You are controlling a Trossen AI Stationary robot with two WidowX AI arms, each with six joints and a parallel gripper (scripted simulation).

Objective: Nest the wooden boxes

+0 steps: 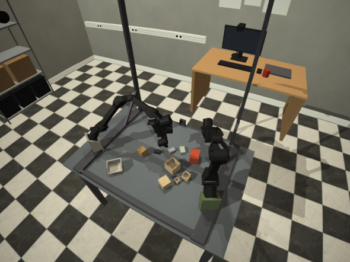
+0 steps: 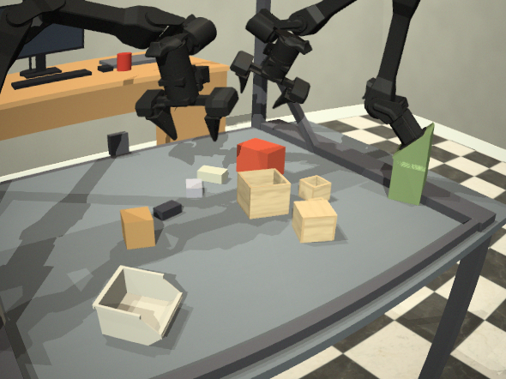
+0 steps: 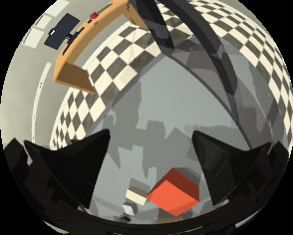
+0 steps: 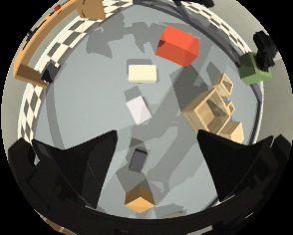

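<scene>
The red block is 130 mm below my left hand, 90 mm ahead of it and 70 mm to the right of it. From my left hand the other things lie so: black block (340 mm to the right, 170 mm ahead, 150 mm below); then grey piece (250 mm to the right, 150 mm below, 110 mm ahead); then cream block (180 mm to the right, 150 mm below, 70 mm ahead).
</scene>
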